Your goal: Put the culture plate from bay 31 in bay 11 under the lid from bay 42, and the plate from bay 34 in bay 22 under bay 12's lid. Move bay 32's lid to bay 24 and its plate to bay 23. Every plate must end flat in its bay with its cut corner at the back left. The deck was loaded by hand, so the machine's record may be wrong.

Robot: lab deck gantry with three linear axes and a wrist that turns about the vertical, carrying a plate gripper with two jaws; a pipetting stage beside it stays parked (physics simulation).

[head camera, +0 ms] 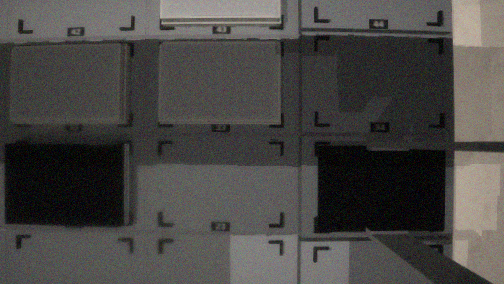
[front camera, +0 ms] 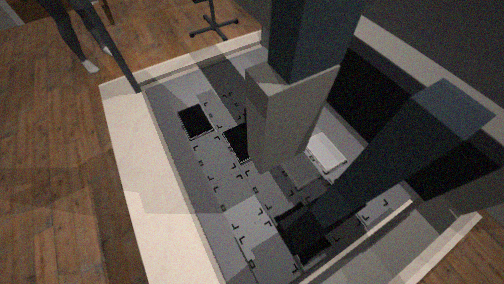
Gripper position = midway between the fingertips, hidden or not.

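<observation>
My gripper (head camera: 384, 188) is visible to me, and the front camera gives me the gripper (front camera: 302, 231) too. I can see a black lid (head camera: 82, 185) and a black lid (head camera: 356, 188). There is also a black lid (front camera: 193, 118), and with it I see a bay 12 (front camera: 217, 161).
</observation>
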